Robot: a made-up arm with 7 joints.
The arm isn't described. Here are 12 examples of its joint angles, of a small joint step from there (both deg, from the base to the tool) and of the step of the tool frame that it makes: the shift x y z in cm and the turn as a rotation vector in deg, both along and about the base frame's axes.
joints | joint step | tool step
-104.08 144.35 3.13 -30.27 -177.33 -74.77 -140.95 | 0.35 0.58 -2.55 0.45 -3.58 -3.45 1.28 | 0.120 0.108 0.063 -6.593 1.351 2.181
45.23 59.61 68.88 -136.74 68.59 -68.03 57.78 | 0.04 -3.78 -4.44 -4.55 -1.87 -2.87 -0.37 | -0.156 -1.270 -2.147 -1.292 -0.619 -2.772
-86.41 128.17 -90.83 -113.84 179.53 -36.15 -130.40 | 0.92 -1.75 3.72 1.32 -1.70 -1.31 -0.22 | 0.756 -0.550 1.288 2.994 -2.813 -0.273
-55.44 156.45 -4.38 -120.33 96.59 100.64 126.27 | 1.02 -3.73 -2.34 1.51 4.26 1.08 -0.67 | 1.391 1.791 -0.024 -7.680 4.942 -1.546
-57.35 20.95 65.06 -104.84 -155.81 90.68 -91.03 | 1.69 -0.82 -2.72 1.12 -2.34 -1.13 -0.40 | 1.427 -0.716 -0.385 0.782 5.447 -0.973
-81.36 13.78 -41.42 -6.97 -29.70 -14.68 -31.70 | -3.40 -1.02 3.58 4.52 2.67 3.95 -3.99 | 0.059 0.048 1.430 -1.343 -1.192 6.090
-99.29 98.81 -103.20 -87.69 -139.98 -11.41 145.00 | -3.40 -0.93 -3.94 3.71 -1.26 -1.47 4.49 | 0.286 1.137 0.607 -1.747 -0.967 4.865
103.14 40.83 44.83 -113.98 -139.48 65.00 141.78 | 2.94 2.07 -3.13 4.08 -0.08 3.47 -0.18 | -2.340 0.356 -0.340 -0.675 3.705 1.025
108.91 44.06 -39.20 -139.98 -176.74 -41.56 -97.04 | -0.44 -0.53 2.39 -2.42 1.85 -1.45 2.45 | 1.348 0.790 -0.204 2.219 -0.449 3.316
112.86 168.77 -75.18 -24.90 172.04 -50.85 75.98 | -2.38 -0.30 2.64 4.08 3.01 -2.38 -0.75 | 1.820 -1.381 0.508 -4.453 -5.600 -6.569
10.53 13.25 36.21 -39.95 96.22 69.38 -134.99 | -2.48 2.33 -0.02 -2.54 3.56 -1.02 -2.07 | 2.915 1.962 1.761 4.636 -6.696 0.332
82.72 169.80 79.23 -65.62 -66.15 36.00 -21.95 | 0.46 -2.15 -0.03 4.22 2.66 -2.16 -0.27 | 0.864 3.196 1.099 -1.342 0.668 6.614
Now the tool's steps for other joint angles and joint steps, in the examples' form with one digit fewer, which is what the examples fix.
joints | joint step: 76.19 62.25 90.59 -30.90 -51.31 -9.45 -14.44 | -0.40 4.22 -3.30 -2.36 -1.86 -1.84 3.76
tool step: 4.21 1.95 0.76 -1.95 2.34 -7.48
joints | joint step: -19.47 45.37 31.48 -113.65 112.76 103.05 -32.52 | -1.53 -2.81 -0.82 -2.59 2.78 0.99 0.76
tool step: -0.11 -1.40 0.05 -1.63 -1.17 -5.54
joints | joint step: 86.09 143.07 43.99 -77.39 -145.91 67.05 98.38 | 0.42 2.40 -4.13 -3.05 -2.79 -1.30 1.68
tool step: -1.13 -1.01 -2.45 3.23 7.76 -2.84
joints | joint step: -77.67 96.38 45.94 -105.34 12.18 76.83 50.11 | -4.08 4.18 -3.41 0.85 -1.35 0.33 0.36
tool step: -1.80 -1.09 0.06 -0.34 -2.38 3.68
